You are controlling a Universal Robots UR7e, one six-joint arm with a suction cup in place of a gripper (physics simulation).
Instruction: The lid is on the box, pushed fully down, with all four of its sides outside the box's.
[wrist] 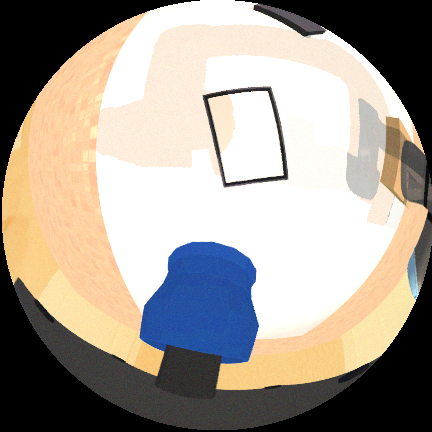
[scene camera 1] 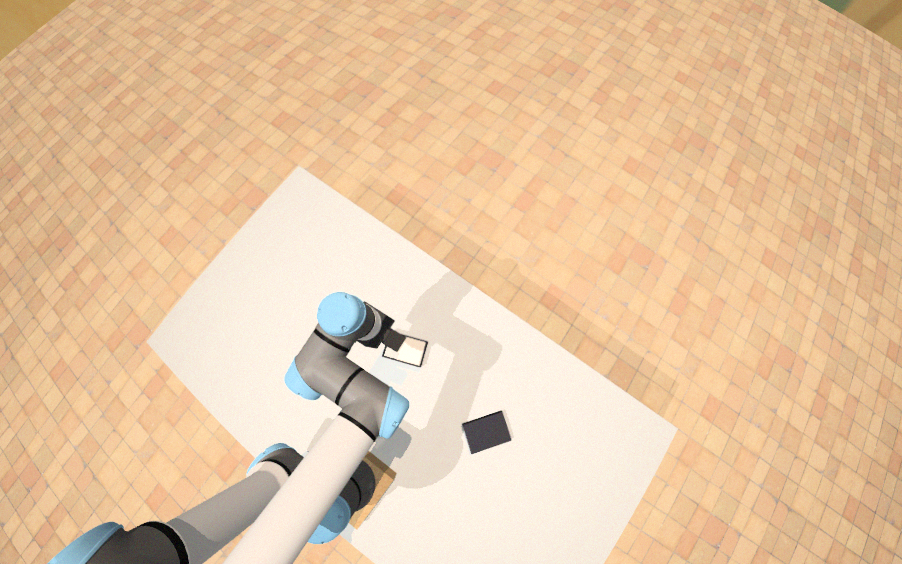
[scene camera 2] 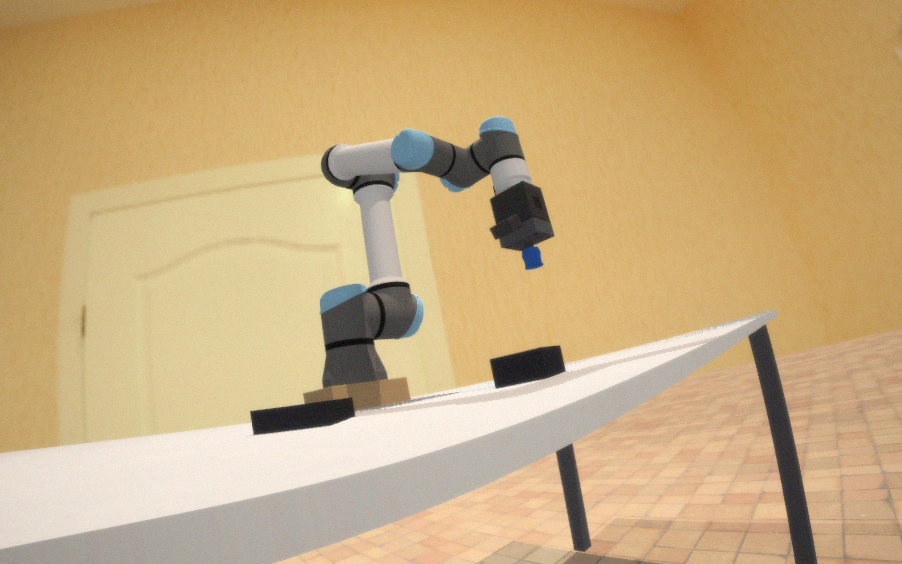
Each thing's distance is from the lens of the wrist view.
my suction cup (wrist: pixel 204 303): 4 cm
box (wrist: pixel 244 122): 20 cm
The marked spots on the box and my suction cup are 19 cm apart.
